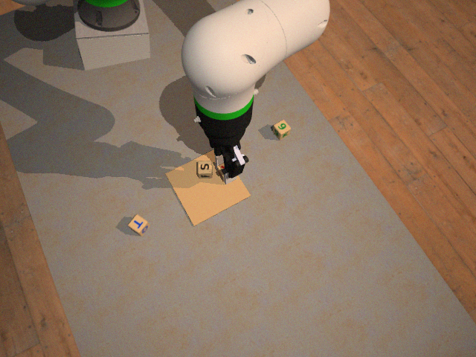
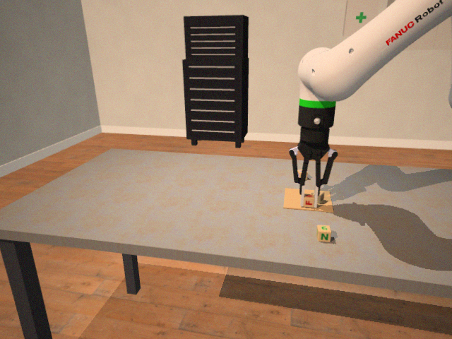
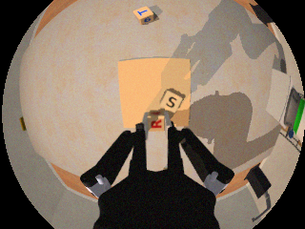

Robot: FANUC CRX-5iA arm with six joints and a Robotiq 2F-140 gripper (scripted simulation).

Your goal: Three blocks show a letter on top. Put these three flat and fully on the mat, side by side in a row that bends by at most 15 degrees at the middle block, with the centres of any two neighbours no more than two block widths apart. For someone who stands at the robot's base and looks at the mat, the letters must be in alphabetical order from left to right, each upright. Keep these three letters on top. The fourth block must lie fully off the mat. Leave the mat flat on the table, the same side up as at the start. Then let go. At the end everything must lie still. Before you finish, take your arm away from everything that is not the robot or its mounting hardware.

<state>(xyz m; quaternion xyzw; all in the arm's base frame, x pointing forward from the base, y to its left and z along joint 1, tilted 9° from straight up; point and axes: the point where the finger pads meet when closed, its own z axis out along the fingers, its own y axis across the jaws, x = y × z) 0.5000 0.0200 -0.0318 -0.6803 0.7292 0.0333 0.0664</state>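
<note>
The S block lies 40 mm to the right of my hand, 30 mm behind it and 20 mm below it. From my hand the other things lie so: tan mat: 50 mm to the right, 40 mm below; then green-marked block: 170 mm to the left, 30 mm below, 20 mm behind.
</note>
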